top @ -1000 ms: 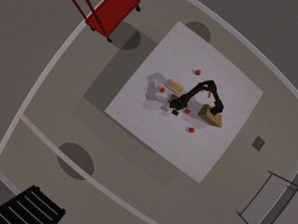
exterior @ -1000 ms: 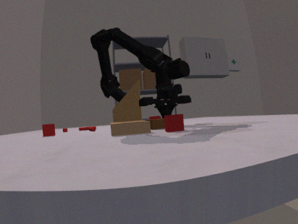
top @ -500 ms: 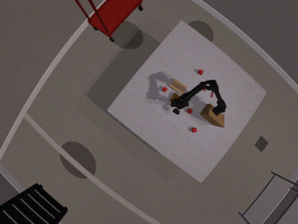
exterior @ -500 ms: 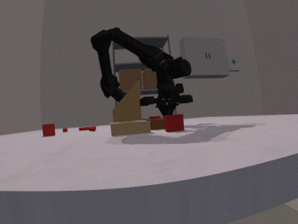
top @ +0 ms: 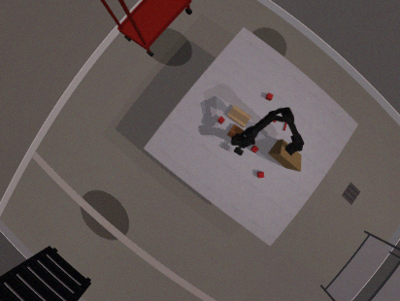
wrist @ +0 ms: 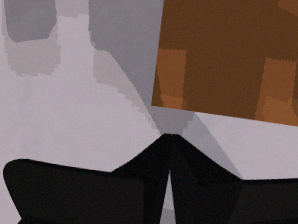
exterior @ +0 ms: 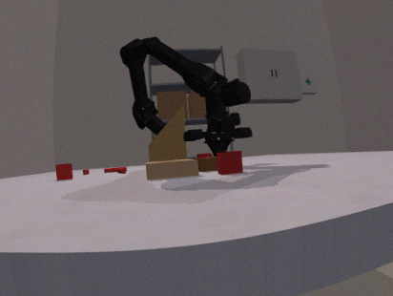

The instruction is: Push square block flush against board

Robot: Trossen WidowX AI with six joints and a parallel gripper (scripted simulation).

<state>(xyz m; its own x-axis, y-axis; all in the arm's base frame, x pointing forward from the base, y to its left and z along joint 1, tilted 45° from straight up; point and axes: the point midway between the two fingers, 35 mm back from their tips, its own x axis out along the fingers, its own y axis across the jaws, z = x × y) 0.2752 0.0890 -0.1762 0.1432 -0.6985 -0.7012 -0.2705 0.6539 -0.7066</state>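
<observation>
The brown square block lies 80 mm ahead of my gripper tip, 20 mm to the right of it and 10 mm above it. Round my gripper tip: tan board 160 mm ahead, 130 mm to the right, 10 mm above.
</observation>
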